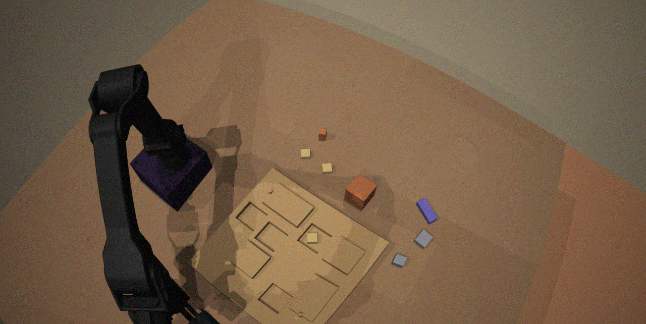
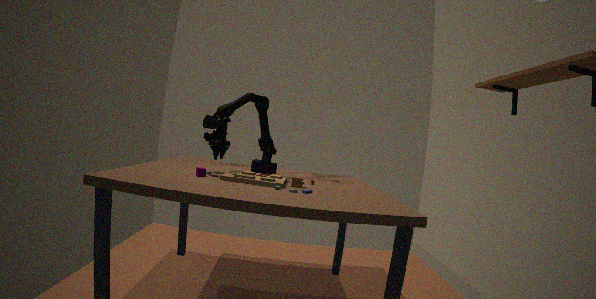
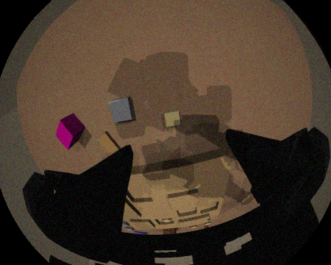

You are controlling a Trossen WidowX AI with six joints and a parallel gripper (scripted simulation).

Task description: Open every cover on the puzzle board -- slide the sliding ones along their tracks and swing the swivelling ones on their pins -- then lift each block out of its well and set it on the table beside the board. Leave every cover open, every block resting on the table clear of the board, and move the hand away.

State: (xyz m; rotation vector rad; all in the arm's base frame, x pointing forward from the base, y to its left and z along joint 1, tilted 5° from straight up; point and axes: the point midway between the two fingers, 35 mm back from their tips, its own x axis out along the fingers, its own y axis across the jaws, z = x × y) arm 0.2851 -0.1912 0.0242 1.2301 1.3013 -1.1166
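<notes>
Right now the tan puzzle board is 24 cm to the left of my gripper tip, 6 cm below it and 4 cm ahead of it. Also, from my gripper tip: grey block (7 cm below, 7 cm ahead, 2 cm to the right); then magenta cube (18 cm ahead, 6 cm below, 1 cm to the right); then orange cube (44 cm to the left, 5 cm below, 4 cm ahead).
</notes>
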